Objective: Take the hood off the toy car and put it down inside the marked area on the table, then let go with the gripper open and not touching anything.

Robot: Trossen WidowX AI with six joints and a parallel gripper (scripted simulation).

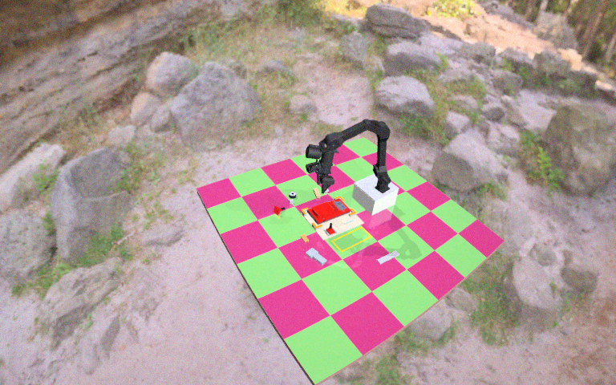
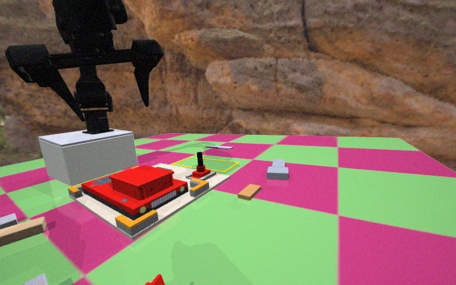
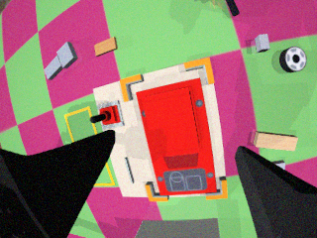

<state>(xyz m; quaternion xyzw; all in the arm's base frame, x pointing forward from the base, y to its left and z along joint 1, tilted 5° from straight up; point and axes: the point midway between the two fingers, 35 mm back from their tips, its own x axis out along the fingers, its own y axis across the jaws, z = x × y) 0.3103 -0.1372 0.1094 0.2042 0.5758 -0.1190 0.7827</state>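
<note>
Right now my gripper tip is 30 mm to the right of the hood and 120 mm above it.
</note>
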